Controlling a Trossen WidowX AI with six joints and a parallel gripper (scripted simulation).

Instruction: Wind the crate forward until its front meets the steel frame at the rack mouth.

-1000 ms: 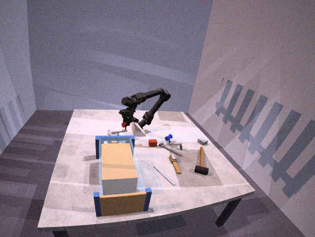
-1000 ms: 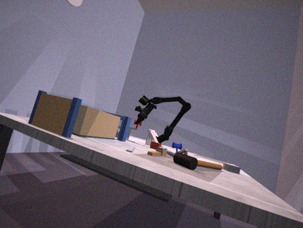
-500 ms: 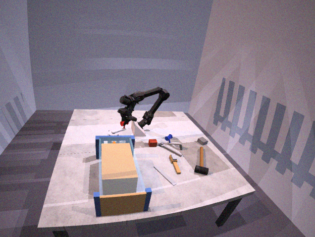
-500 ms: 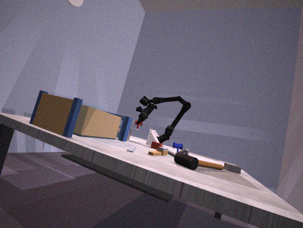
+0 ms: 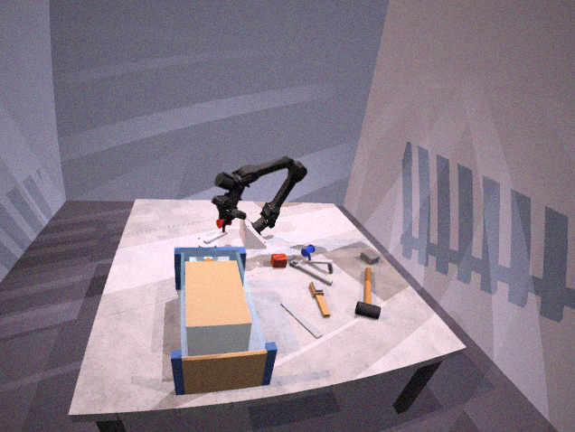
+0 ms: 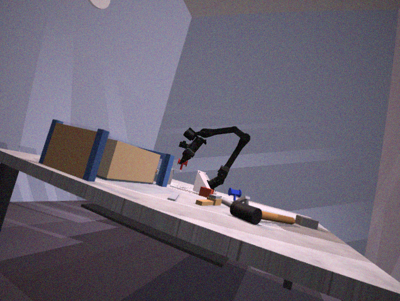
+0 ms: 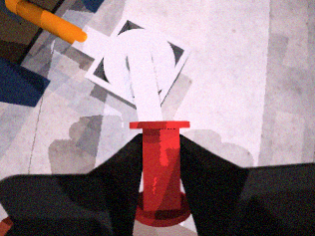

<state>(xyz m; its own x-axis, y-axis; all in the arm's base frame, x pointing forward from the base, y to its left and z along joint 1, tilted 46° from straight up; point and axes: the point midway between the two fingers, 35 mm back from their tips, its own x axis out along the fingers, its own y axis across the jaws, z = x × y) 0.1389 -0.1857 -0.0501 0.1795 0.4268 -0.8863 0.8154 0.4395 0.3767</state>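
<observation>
The winch handle is 30 mm below my gripper tip, 20 mm ahead of it and 10 mm to the right of it. The rest, counted from my gripper tip: red winch handle grip (10 mm to the left, 10 mm behind); then pale winch body (100 mm below, 70 mm to the right, 50 mm ahead); then clear-panelled cubby (470 mm ahead, 20 mm to the right, 20 mm below).
</observation>
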